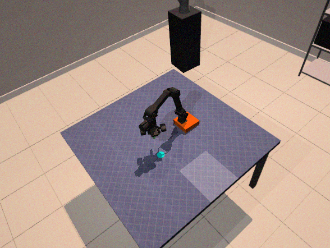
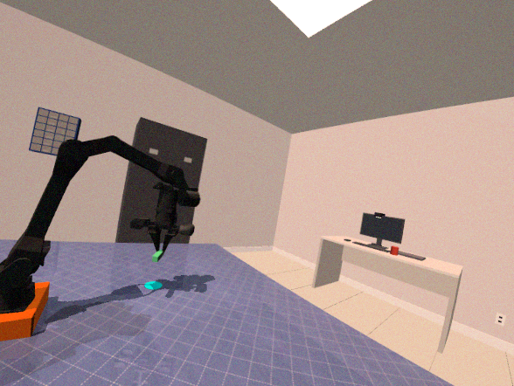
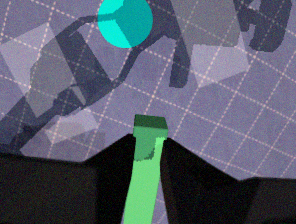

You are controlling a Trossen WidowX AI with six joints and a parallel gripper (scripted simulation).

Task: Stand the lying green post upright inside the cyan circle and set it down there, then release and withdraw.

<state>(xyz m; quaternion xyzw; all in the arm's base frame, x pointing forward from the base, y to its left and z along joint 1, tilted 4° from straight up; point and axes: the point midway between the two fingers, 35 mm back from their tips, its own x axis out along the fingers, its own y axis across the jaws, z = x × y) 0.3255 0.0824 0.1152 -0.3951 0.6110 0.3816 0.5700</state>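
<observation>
My gripper tip is 150 mm above the cyan circle and 80 mm to the right of it. Also, from my gripper tip: green post: 20 mm to the right, 10 mm behind.
</observation>
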